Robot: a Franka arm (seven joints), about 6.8 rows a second.
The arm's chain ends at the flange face. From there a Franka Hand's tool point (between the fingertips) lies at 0.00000 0.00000 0.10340 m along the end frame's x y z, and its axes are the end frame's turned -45 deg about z.
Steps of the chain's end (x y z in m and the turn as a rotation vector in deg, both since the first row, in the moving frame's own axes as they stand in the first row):
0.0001 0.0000 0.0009 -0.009 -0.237 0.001
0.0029 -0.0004 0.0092 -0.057 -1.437 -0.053
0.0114 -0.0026 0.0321 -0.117 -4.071 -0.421
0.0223 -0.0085 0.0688 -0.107 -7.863 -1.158
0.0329 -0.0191 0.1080 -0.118 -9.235 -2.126
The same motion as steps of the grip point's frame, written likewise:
-0.0002 -0.0002 0.0009 0.161 -0.174 0.001
0.0004 0.0000 0.0092 0.976 -1.056 -0.053
0.0045 0.0012 0.0318 2.796 -2.961 -0.421
0.0115 0.0000 0.0678 5.484 -5.636 -1.158
0.0247 -0.0016 0.1067 6.447 -6.614 -2.126

